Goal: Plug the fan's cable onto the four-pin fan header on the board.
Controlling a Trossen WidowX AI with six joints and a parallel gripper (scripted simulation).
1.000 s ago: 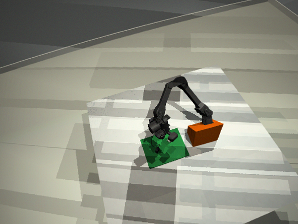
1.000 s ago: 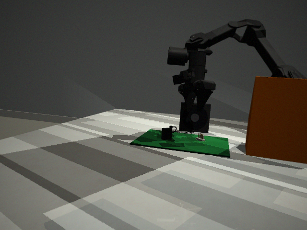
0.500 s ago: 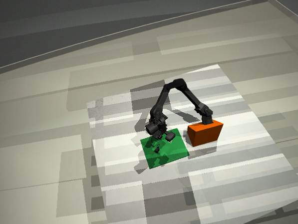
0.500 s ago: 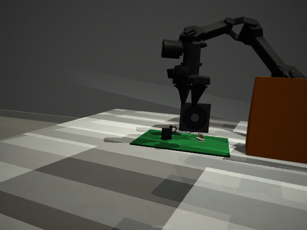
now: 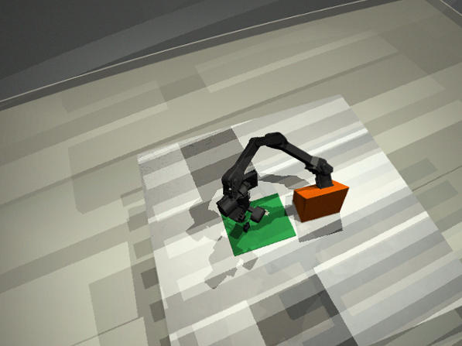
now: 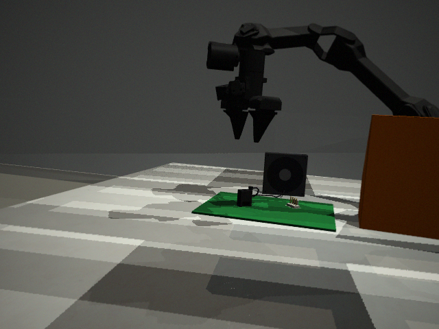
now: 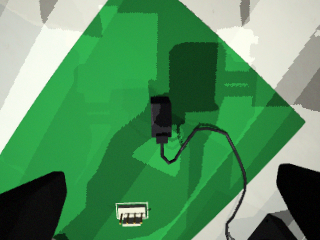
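The black fan plug is 14 cm below my gripper tip. Also, from my gripper tip: green board (17 cm below, 6 cm behind, 3 cm to the right); then four-pin fan header (16 cm below, 11 cm behind, 7 cm to the right).
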